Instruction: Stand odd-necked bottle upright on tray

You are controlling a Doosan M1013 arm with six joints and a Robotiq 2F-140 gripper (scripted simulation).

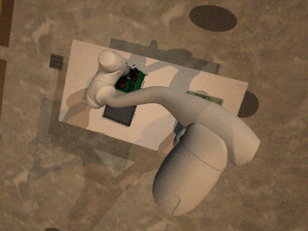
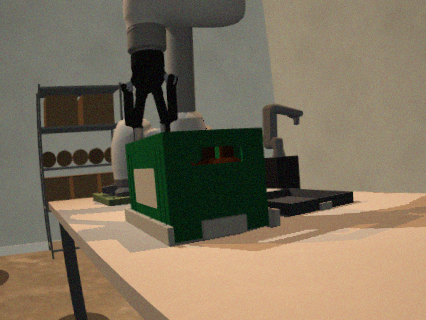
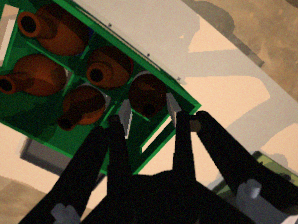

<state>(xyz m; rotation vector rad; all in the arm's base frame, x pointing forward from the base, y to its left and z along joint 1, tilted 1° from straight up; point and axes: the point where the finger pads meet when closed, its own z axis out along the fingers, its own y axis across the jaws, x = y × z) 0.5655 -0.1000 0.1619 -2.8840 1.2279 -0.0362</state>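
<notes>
The brown bottle is 80 mm ahead of my hand and 90 mm below it. Also, from my hand: green crate (90 mm ahead, 40 mm to the left, 90 mm below); dark tray (70 mm ahead, 310 mm to the left, 160 mm below).
</notes>
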